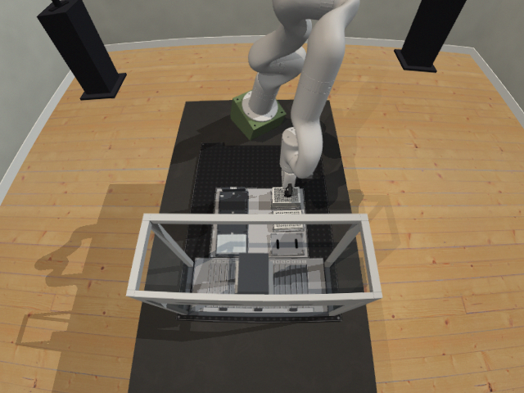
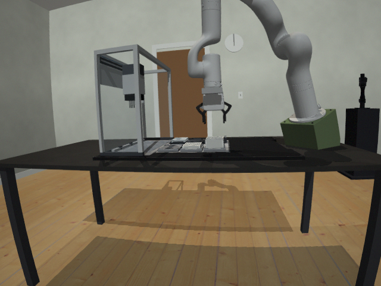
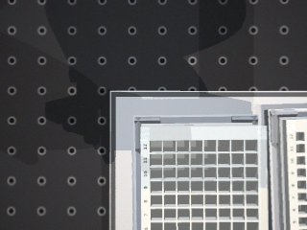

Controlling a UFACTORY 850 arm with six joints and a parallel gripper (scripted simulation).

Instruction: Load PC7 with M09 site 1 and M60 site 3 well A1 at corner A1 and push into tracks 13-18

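Now: hand 13 cm above the nest s1. From my hand the other things lie so: plate carrier PC7: 12 cm ahead, 24 cm to the right, 12 cm below; nest S2: 11 cm ahead, 1 cm to the left, 13 cm below; nest s3: 22 cm ahead, 13 cm below.
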